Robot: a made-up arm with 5 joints.
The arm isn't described. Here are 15 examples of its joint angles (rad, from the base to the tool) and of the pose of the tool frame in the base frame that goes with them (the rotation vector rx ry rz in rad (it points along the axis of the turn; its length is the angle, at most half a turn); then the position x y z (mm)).
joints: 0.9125 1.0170 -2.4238 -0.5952 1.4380
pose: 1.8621 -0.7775 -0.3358 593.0 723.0 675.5
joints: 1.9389 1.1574 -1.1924 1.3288 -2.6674
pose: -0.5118 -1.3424 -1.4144 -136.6 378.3 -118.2
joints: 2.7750 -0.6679 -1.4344 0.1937 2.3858
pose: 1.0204 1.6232 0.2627 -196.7 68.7 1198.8
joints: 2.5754 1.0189 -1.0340 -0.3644 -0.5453
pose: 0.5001 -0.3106 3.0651 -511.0 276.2 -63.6
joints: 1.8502 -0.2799 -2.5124 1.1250 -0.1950
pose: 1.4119 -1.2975 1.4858 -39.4 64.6 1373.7
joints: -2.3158 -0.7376 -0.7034 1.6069 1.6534
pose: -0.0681 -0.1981 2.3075 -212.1 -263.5 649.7
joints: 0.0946 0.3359 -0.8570 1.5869 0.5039
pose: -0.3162 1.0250 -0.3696 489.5 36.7 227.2
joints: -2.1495 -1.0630 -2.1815 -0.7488 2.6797
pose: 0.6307 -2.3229 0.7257 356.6 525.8 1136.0
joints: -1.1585 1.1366 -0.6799 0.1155 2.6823
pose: 0.5099 -0.5344 2.3590 109.3 -281.5 -167.1
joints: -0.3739 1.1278 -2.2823 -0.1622 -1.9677
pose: -1.3323 -0.5633 1.3375 956.4 -388.3 393.8
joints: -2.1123 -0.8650 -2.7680 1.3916 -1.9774
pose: -1.9951 1.0237 -0.0730 312.4 458.0 1180.8
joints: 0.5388 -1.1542 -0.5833 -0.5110 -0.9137
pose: -0.4411 -2.3258 0.7527 126.3 69.9 919.8
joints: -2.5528 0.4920 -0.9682 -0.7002 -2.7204
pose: -0.5697 1.0307 0.1478 -574.5 -410.2 309.9
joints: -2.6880 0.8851 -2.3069 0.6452 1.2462
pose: 0.6451 0.7342 2.2039 -884.4 -467.0 587.3
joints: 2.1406 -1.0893 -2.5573 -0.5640 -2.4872
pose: -0.3853 -2.2013 -0.9742 460.2 -718.8 1009.9
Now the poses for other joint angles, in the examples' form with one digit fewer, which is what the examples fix.
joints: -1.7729 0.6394 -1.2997 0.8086 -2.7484
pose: 0.119 -0.098 0.974 -139 -733 208
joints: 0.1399 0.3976 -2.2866 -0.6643 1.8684
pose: 2.272 -1.445 -0.620 646 55 1123
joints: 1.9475 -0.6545 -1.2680 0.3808 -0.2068
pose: 1.387 -1.169 1.644 -130 267 1093
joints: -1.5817 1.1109 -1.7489 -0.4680 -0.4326
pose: -0.984 -0.622 -1.024 29 -935 158
